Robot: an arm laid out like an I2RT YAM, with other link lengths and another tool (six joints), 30 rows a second.
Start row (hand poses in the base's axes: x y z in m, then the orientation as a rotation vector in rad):
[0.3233 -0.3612 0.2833 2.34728 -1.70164 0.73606]
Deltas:
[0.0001 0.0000 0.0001 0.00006 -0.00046 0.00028]
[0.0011 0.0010 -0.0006 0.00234 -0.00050 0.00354]
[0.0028 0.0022 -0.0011 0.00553 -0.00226 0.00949]
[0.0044 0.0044 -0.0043 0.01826 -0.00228 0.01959]
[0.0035 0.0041 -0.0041 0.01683 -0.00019 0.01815]
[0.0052 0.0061 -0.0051 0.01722 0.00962 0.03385]
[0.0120 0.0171 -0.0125 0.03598 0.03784 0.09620]
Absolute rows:
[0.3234 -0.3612 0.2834 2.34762 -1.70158 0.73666]
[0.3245 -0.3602 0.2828 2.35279 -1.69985 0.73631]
[0.3273 -0.3580 0.2817 2.36620 -1.69496 0.73705]
[0.3317 -0.3536 0.2774 2.39834 -1.68894 0.73073]
[0.3352 -0.3495 0.2733 2.42799 -1.68227 0.72221]
[0.3404 -0.3434 0.2682 2.47318 -1.65463 0.70202]
[0.3524 -0.3263 0.2557 2.58910 -1.55817 0.63666]

